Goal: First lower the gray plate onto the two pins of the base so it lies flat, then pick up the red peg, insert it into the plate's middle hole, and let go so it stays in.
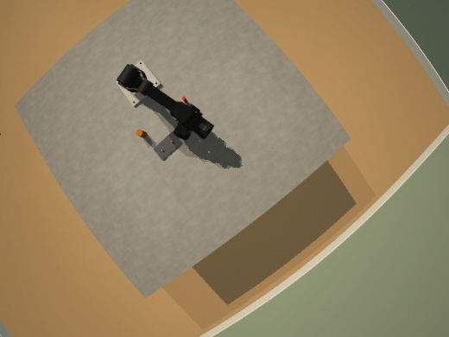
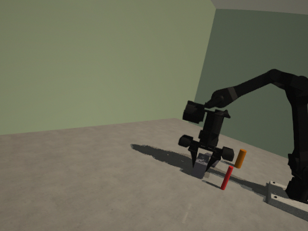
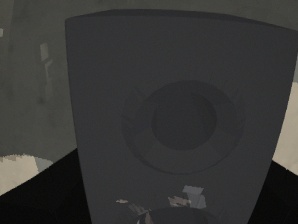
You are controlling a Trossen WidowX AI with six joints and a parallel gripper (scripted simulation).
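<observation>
The red peg is 90 mm behind my gripper tip, 50 mm to the left of it and 30 mm above it. From my gripper tip the other things lie so: orange cylinder 140 mm behind, 190 mm to the right, 30 mm above.
</observation>
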